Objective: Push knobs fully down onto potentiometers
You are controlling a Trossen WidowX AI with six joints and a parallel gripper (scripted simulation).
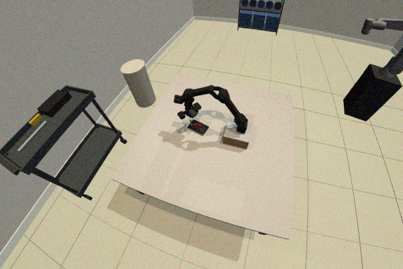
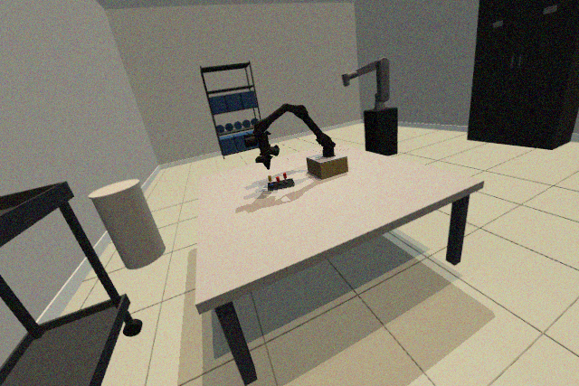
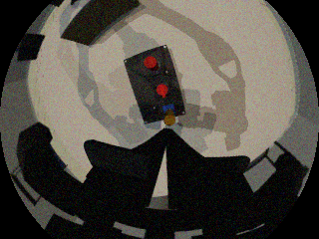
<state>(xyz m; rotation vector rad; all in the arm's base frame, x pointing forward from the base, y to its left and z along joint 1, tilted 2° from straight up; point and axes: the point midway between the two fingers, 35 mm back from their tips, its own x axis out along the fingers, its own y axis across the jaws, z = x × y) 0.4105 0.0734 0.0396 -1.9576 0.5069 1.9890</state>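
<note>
Now: the knob 7 cm below my gripper tip.
</note>
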